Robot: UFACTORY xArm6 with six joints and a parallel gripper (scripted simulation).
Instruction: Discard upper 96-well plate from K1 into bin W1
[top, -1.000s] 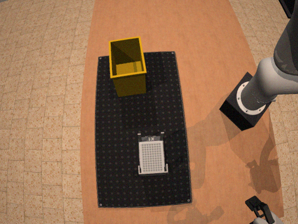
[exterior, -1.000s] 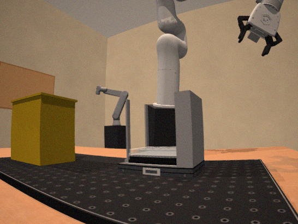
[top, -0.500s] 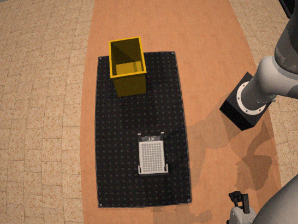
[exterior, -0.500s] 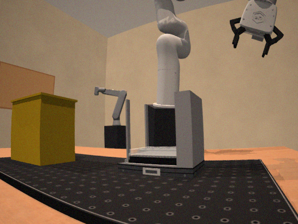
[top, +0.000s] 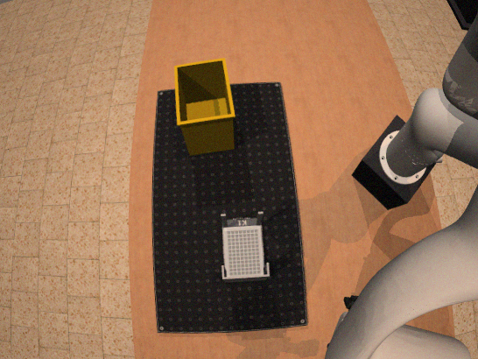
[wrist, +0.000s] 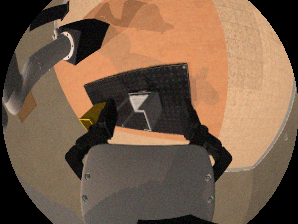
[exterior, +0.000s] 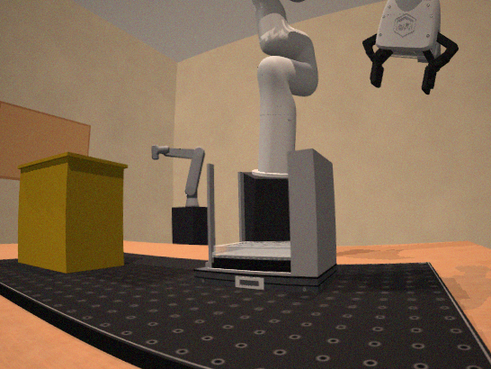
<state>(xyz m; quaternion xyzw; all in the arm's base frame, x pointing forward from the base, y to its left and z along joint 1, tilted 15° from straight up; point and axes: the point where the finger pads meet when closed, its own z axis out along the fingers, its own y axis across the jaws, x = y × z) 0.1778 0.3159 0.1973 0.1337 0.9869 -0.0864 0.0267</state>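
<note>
My hand is 170 mm short of the white 96-well plate, 170 mm to the left of it and 260 mm above it. Also, from my hand: yellow bin W1: 260 mm ahead, 530 mm to the right, 200 mm below; then dark plate: 170 mm ahead, 170 mm to the right, 270 mm below.
</note>
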